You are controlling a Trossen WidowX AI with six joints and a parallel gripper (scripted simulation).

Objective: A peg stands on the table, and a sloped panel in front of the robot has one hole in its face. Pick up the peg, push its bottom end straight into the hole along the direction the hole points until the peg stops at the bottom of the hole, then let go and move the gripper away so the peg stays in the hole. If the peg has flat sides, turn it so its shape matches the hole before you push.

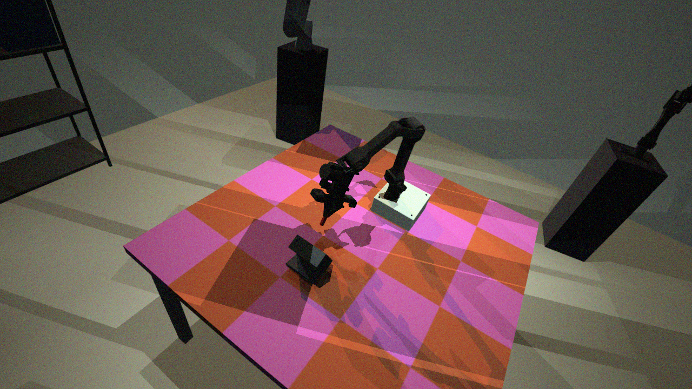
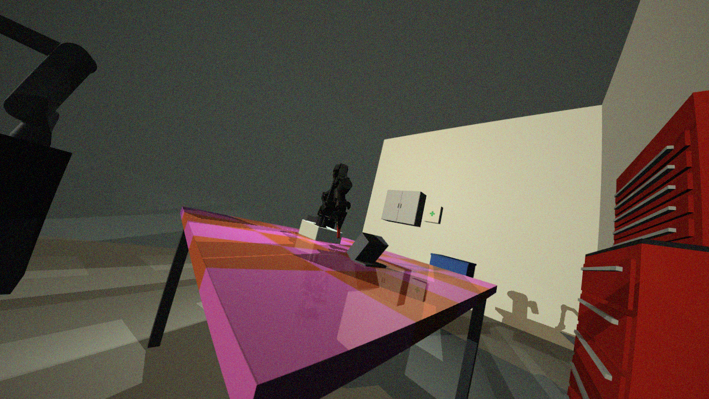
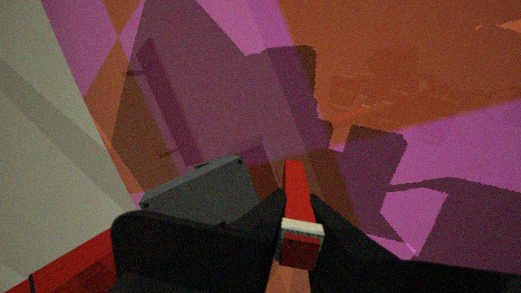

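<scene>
The sloped panel is 16 cm ahead of my gripper tip, 5 cm below it and 2 cm to the left of it. From my gripper tip the other things lie so: red peg 2 cm above, 1 cm behind.
</scene>
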